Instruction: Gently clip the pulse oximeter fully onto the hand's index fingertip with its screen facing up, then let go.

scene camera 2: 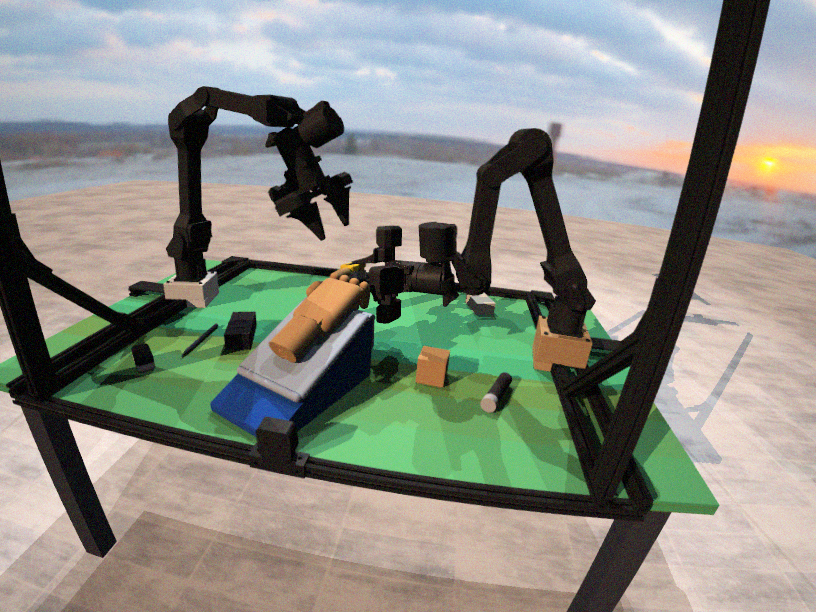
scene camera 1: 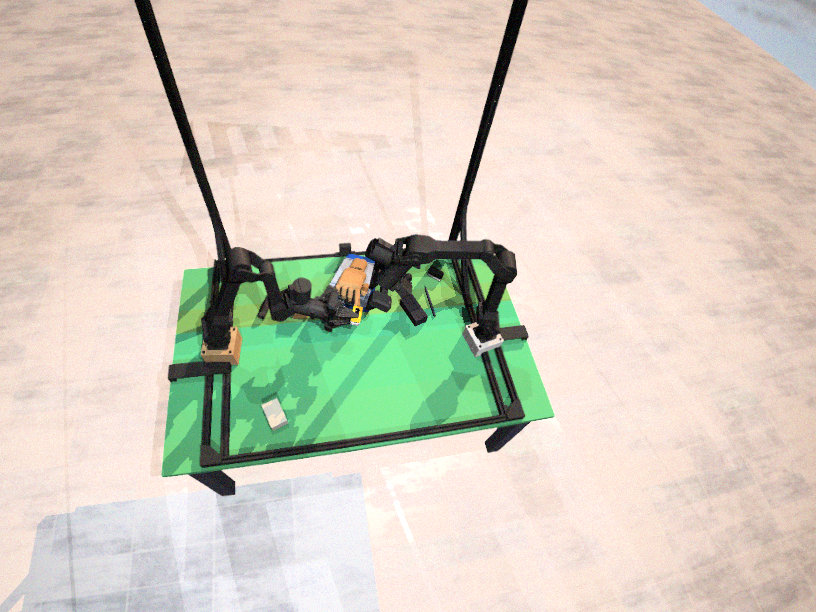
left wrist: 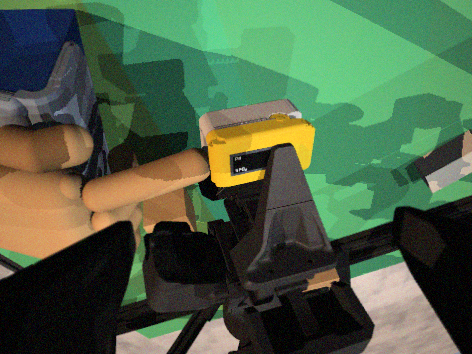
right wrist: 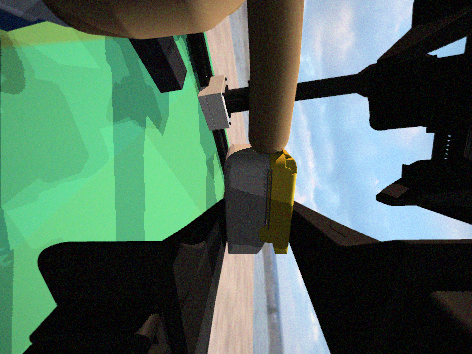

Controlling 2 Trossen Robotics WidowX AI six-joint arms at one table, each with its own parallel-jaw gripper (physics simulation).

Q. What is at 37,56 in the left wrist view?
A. A blue and grey block.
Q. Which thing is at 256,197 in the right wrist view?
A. A pulse oximeter.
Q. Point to an index fingertip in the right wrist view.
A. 275,41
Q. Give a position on a tan cube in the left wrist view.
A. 174,206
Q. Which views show my left gripper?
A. Scene camera 2, scene camera 1, the left wrist view and the right wrist view: all of them.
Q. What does the tan cube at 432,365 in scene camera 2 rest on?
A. The table.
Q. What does the small block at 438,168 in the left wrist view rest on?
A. The table.
